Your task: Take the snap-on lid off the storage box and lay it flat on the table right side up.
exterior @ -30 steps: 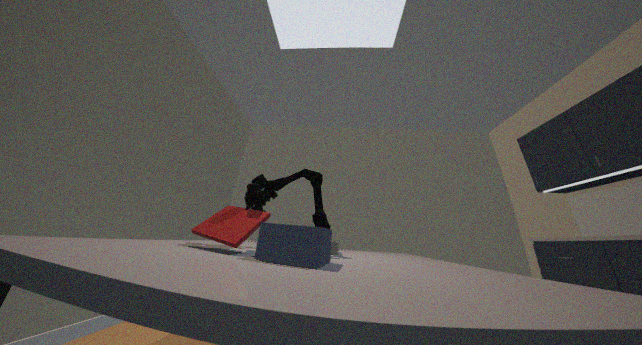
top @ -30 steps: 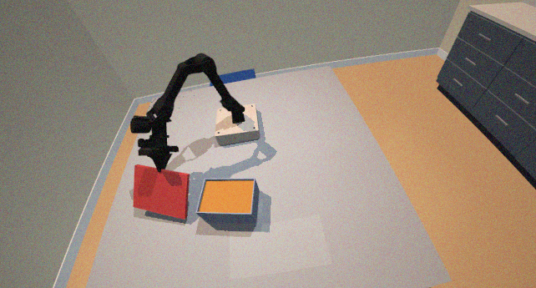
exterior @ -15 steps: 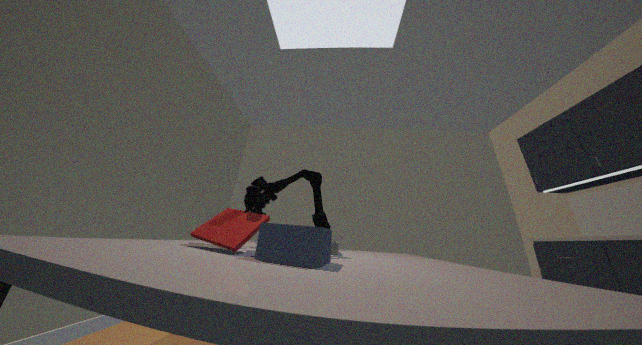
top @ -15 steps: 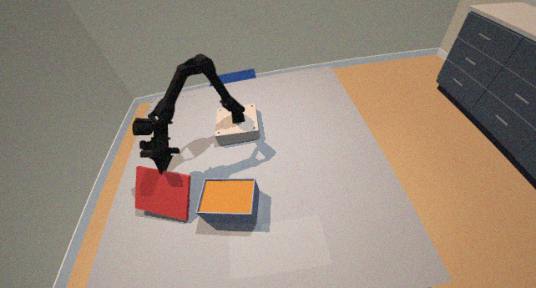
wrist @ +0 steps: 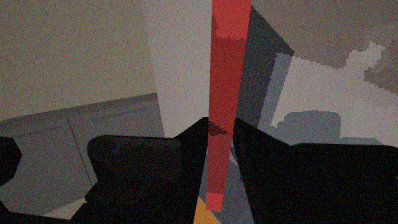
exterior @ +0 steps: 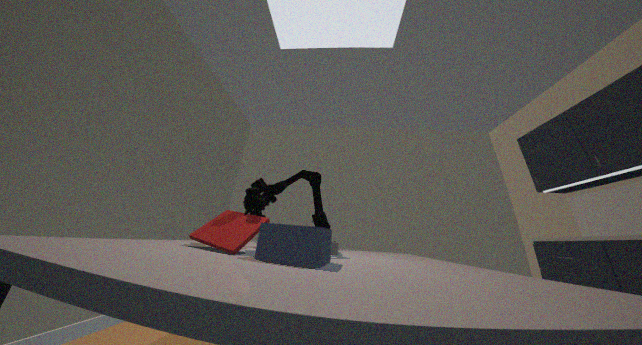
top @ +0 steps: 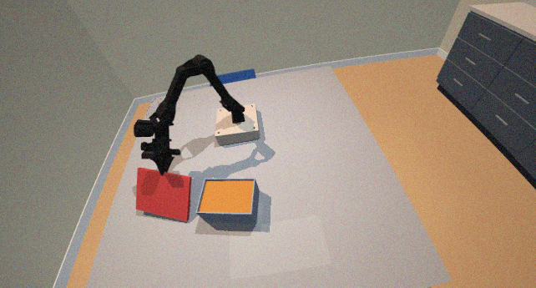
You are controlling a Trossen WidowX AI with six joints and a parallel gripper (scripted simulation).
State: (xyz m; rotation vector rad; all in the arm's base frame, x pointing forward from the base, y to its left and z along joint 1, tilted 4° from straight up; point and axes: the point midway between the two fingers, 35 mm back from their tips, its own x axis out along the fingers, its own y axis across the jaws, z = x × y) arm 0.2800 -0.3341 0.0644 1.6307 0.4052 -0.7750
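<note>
My gripper tip is now 60 mm short of the red lid, 30 mm to the left of it and 50 mm above it. From my gripper tip the other things lie so: blue-grey storage box 140 mm ahead, 250 mm to the left, 80 mm below.
</note>
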